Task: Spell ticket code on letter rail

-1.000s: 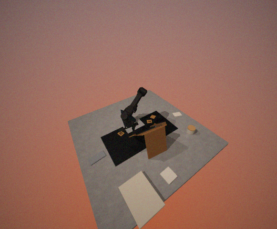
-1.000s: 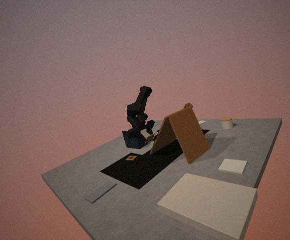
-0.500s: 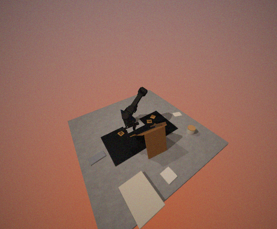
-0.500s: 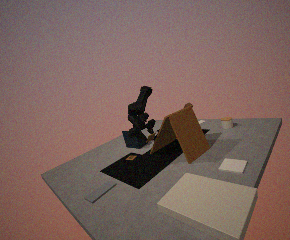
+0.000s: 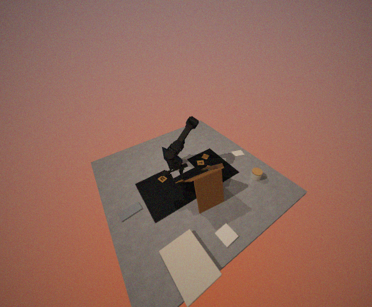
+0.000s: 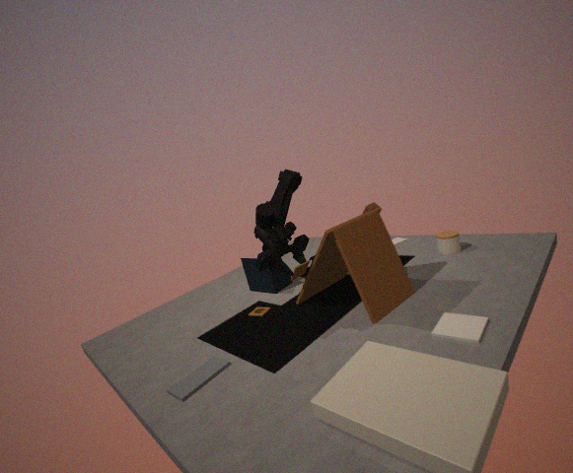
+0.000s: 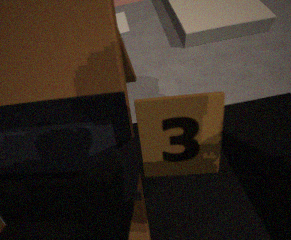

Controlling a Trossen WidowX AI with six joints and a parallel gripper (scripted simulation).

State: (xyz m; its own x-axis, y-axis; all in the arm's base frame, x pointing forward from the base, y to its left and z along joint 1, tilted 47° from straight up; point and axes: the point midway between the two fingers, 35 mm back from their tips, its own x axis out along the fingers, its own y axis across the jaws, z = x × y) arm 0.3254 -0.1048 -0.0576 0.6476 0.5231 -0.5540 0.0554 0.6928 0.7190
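The white ticket lies 5 cm behind my gripper tip, 16 cm to the left of it and 7 cm below it. Also, from my gripper tip: white pad: 40 cm ahead, 10 cm to the left, 15 cm below; black mat: 14 cm behind, 13 cm to the left, 15 cm below; flat grey plate: 6 cm behind, 36 cm to the right, 15 cm below.
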